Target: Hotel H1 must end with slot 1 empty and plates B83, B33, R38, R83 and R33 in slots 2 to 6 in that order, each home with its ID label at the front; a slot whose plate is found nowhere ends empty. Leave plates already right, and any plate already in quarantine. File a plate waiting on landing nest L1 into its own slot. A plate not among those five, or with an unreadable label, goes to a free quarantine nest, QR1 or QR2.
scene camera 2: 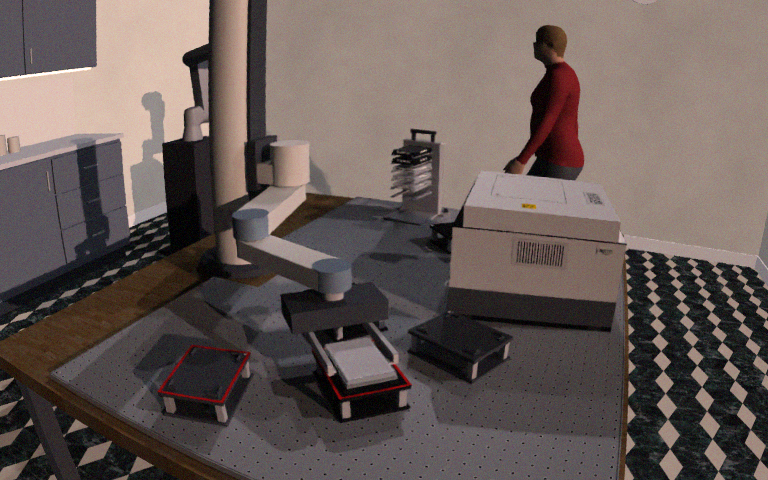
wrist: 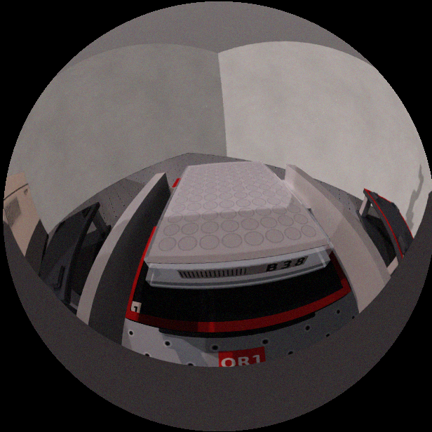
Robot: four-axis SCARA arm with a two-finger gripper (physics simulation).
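Where they show: gripper, fingertip midpoint: [scene camera 2: 363,365]; arm's base, link origin: [scene camera 2: 242,261].
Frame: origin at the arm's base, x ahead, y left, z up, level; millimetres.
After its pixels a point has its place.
Observation:
My gripper [scene camera 2: 362,365] @(x 592, y -457, z 82 mm) [wrist: 227,175] is shut on a pale, lidded plate [scene camera 2: 361,362] @(x 586, y -453, z 83 mm) [wrist: 230,220], a finger along each side. Its front label reads B38 in the wrist view. The plate is level over the red-rimmed nest QR1 [scene camera 2: 368,391] @(x 619, y -499, z 62 mm) [wrist: 200,325], very low; whether it touches the nest cannot be told. Another red-rimmed nest [scene camera 2: 205,374] @(x 356, y -588, z 63 mm) [wrist: 387,215] stands to the left in the scene view, with no plate on it. The hotel rack [scene camera 2: 434,181] @(x 359, y 615, z 133 mm) at the back holds several plates; their labels are too small to read.
A dark nest [scene camera 2: 461,339] @(x 707, y -279, z 63 mm) [wrist: 75,245] without a plate stands right of QR1 in the scene view. A large white instrument [scene camera 2: 538,277] @(x 817, y -80, z 126 mm) [wrist: 19,205] stands behind it. Part of another dark nest shows behind the gripper. A person [scene camera 2: 557,113] is beyond the table.

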